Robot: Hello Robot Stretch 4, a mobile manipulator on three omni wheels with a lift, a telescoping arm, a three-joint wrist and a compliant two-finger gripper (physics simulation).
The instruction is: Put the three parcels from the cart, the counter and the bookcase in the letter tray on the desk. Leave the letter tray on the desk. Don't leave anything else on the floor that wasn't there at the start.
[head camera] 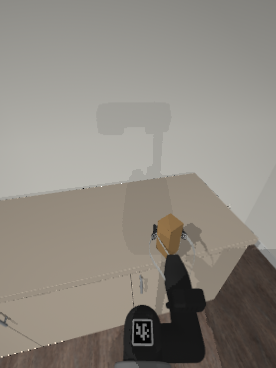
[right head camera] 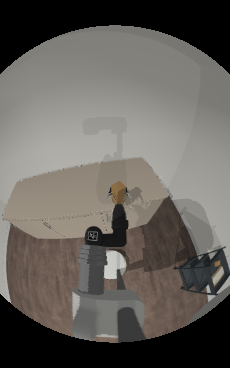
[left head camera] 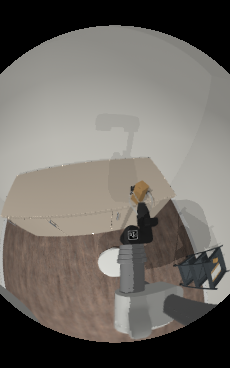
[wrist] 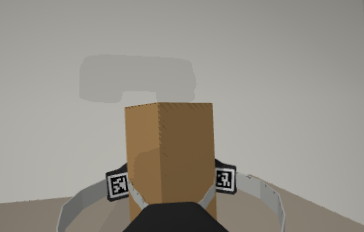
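Where they show: robot's base, origin of its link: (right head camera: pixel 110 263) (left head camera: pixel 113 261).
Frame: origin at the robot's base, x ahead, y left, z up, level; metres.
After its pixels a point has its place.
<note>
An orange-brown box-shaped parcel (head camera: pixel 170 229) @(x 0.389, y -0.078, z 1.164 m) (left head camera: pixel 141 190) @(x 0.384, y -0.076, z 1.158 m) (right head camera: pixel 118 190) @(x 0.387, y -0.084, z 1.161 m) (wrist: pixel 185 150) @(x 0.392, y -0.095, z 1.129 m) stands upright between the fingertips of my gripper (head camera: pixel 169 235) (left head camera: pixel 141 193) (right head camera: pixel 118 193) (wrist: pixel 171 182) @(x 0.462, y -0.083, z 1.098 m). The gripper is shut on it, with one fingertip against each side. The parcel is held above the front right part of the beige counter (head camera: pixel 60 240) @(x 0.553, y 0.384, z 0.882 m) (left head camera: pixel 65 190) @(x 0.557, y 0.459, z 0.882 m) (right head camera: pixel 60 195) @(x 0.544, y 0.417, z 0.882 m). The gripper's palm hides the parcel's lower part in the wrist view. The letter tray and the desk cannot be made out.
A dark tiered rack (left head camera: pixel 202 265) @(x -0.334, y -1.233, z 0.370 m) (right head camera: pixel 204 268) @(x -0.230, y -0.952, z 0.648 m) stands on the floor at the right, with small orange and pale items on it. A white disc (left head camera: pixel 108 262) @(x -0.006, y 0.067, z 0.187 m) (right head camera: pixel 114 265) @(x -0.011, y -0.060, z 0.187 m) lies low by the arm. A grey wall rises behind the counter, and wooden floor (head camera: pixel 245 300) @(x 0.624, y -0.841, z -0.028 m) lies to its right.
</note>
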